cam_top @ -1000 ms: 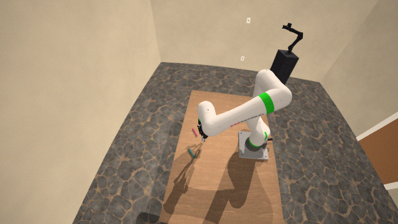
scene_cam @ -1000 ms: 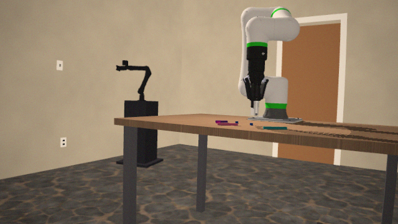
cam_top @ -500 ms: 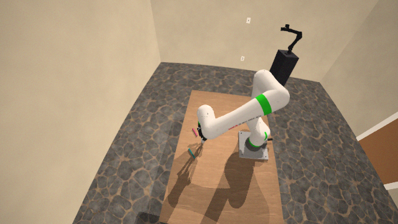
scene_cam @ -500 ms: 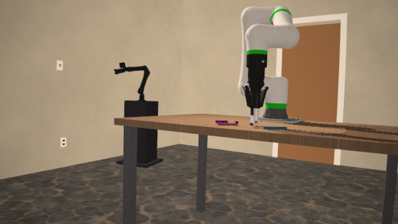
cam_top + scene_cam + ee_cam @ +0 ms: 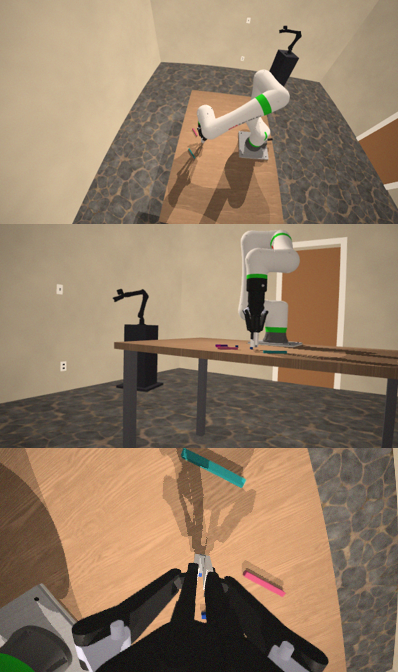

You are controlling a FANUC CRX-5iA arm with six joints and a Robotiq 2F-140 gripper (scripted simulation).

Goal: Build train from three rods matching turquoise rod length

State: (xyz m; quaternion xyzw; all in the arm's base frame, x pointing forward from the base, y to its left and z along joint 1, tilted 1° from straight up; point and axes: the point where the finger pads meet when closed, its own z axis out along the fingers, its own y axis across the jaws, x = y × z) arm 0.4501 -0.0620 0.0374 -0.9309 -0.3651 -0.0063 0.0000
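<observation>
Right now the purple rod is 17 cm to the right of my hand, 6 cm behind it and 4 cm below it. From my hand the other things lie so: grey rod 3 cm below; pink rod 11 cm to the right, 7 cm ahead, 4 cm below; turquoise rod 10 cm to the left, 10 cm ahead, 4 cm below.
</observation>
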